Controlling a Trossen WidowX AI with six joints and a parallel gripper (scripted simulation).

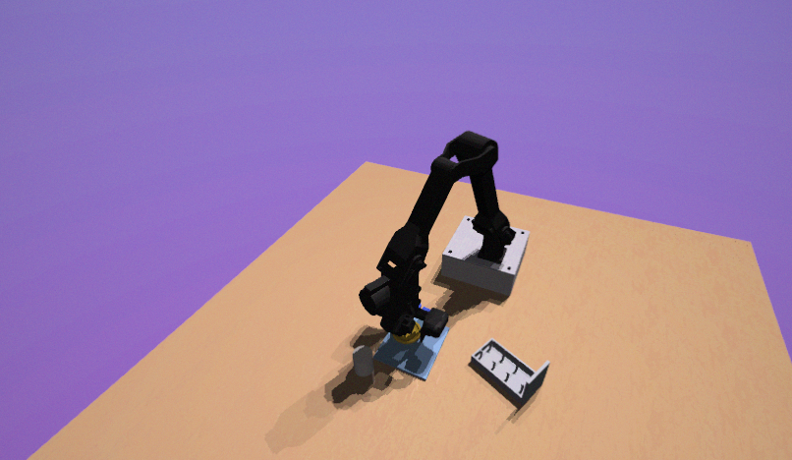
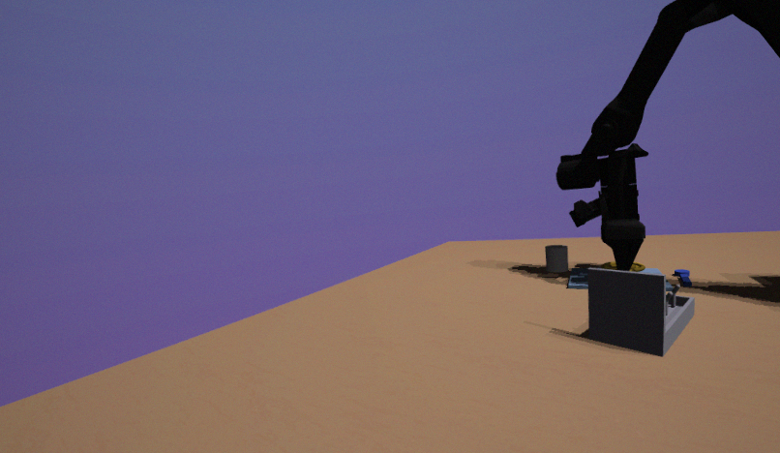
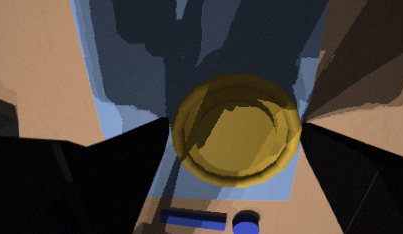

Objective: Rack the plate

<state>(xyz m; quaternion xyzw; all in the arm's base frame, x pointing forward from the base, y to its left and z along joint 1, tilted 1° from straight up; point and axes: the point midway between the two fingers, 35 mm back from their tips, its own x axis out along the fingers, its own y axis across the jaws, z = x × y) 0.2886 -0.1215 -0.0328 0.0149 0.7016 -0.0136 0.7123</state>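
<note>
Now: the light blue mat 1 cm ahead of my gripper tip, 2 cm to the left of it and 1 cm below it. The rest, counted from my gripper tip: blue utensil (9 cm behind, 1 cm to the left, 1 cm below); white cylinder (12 cm ahead, 5 cm to the right, 2 cm above); yellow plate (1 cm above).
</note>
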